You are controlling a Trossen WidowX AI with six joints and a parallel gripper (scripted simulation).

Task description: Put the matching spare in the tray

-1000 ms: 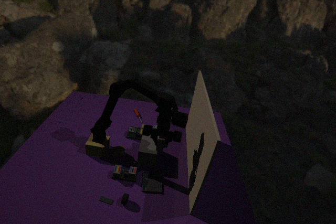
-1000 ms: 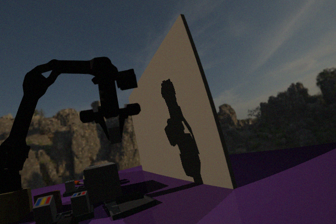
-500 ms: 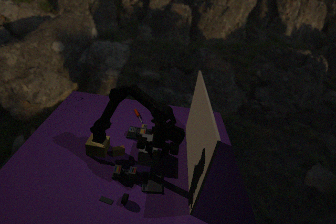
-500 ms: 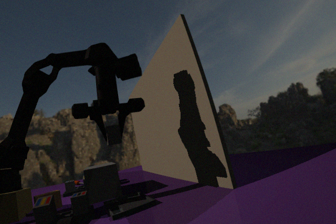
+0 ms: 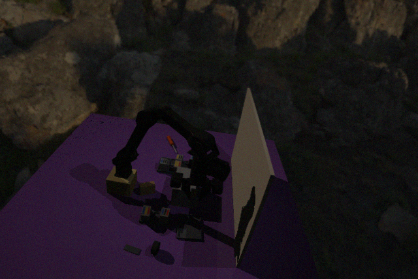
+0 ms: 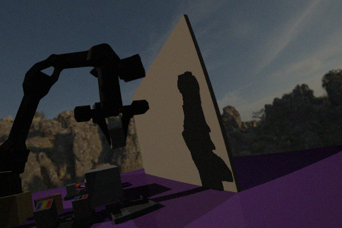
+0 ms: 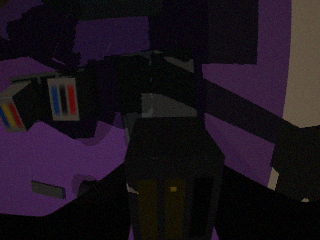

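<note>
Now: the flat grey tray 16 cm below my gripper tip. Also, from my gripper tip: white panel (18 cm ahead, 20 cm to the left, 6 cm above); then dark spare block (2 cm above).
</note>
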